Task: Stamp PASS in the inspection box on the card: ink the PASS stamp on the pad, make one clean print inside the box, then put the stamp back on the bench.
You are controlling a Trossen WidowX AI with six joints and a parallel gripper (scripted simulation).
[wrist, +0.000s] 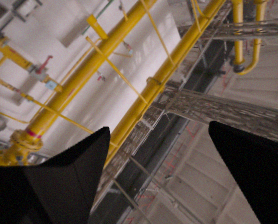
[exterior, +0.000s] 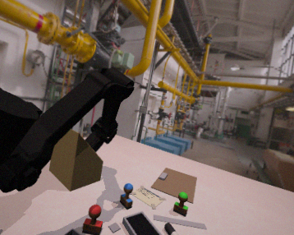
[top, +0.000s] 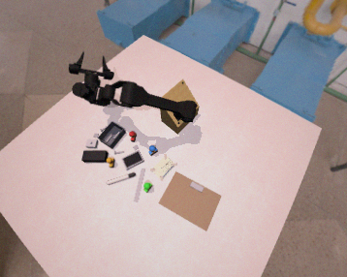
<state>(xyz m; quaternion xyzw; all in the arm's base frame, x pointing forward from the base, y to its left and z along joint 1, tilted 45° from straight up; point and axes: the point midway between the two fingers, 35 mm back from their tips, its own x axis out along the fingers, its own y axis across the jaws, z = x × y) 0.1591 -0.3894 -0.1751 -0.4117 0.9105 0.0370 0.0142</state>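
Right now my gripper tip is 550 mm to the right of the green-knobbed stamp, 270 mm above it and 210 mm short of it. Round my gripper tip: flat black pad 290 mm ahead, 270 mm to the left, 270 mm below; then red-knobbed stamp 320 mm to the left, 270 mm below, 90 mm ahead; then orange stamp 350 mm to the left, 270 mm below, 250 mm ahead.
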